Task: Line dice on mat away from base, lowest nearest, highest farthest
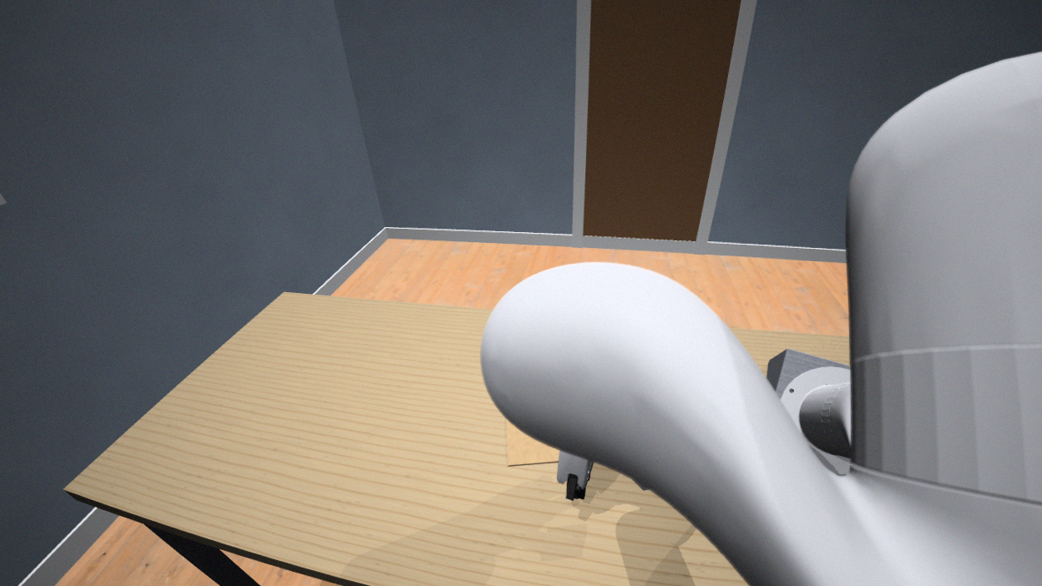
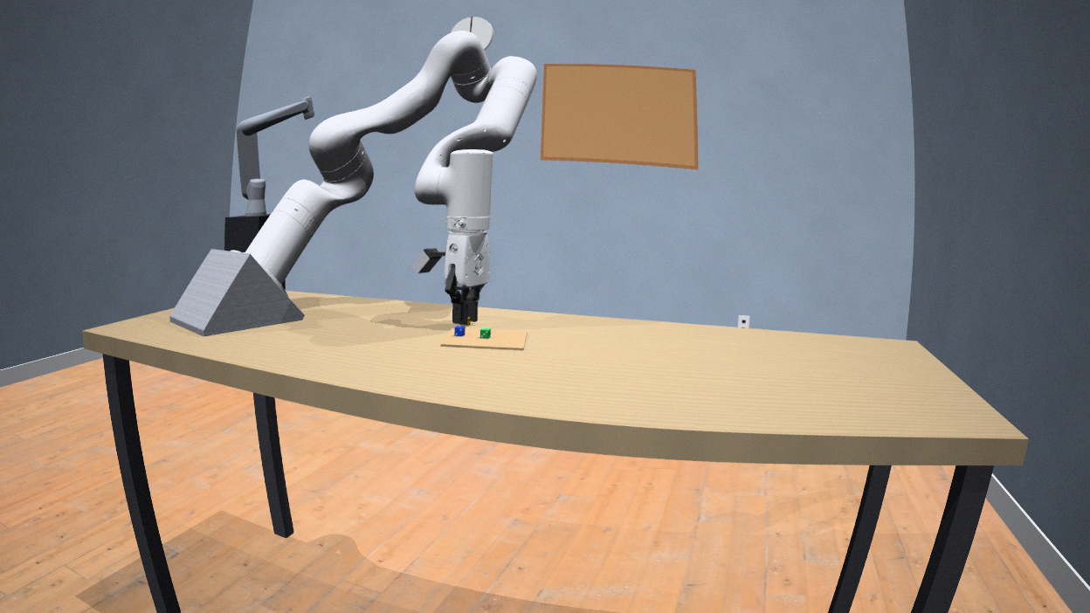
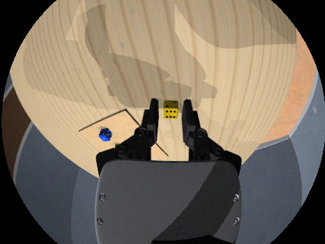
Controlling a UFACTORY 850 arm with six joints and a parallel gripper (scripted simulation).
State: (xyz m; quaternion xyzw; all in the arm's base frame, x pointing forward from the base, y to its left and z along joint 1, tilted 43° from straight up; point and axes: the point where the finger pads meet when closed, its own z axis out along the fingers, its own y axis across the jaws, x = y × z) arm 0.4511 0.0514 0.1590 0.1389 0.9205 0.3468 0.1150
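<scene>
The yellow die lies 20 mm below my hand. Also, from my hand: blue die (110 mm to the right, 30 mm ahead, 10 mm below); tan mat (110 mm to the right, 80 mm ahead, 20 mm below); green die (110 mm to the right, 80 mm ahead, 10 mm below).
</scene>
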